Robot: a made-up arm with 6 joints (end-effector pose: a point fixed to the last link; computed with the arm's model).
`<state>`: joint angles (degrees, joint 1 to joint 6).
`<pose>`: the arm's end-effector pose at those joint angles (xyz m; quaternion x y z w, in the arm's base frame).
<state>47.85 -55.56 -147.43 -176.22 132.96 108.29</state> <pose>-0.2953 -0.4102 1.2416 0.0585 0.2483 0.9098 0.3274</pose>
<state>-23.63 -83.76 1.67 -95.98 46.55 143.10</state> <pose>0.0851 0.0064 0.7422 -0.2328 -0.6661 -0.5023 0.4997</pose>
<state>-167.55 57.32 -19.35 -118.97 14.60 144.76</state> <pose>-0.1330 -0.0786 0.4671 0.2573 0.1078 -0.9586 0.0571</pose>
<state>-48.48 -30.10 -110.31 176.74 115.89 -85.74</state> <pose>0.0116 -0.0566 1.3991 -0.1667 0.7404 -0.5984 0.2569</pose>
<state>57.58 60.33 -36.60 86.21 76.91 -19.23</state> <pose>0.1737 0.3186 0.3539 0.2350 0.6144 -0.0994 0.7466</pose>
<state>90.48 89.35 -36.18 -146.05 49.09 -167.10</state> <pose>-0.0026 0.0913 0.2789 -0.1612 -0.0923 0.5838 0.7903</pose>
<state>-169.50 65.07 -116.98 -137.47 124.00 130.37</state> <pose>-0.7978 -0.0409 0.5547 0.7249 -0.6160 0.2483 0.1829</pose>
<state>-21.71 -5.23 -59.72 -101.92 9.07 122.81</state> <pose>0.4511 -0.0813 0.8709 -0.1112 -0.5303 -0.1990 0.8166</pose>
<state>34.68 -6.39 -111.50 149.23 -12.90 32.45</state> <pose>0.4022 0.1588 1.2425 0.8118 0.0794 -0.5527 0.1707</pose>
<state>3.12 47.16 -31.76 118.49 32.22 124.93</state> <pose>0.3365 -0.0703 0.4074 0.1036 -0.1742 0.9013 0.3828</pose>
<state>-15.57 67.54 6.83 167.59 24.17 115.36</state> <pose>-0.0124 -0.0733 0.6058 0.3963 0.2511 0.5471 0.6932</pose>
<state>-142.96 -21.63 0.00 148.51 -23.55 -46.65</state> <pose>-0.1491 0.0168 0.7070 0.1044 0.0074 0.9046 0.4133</pose>
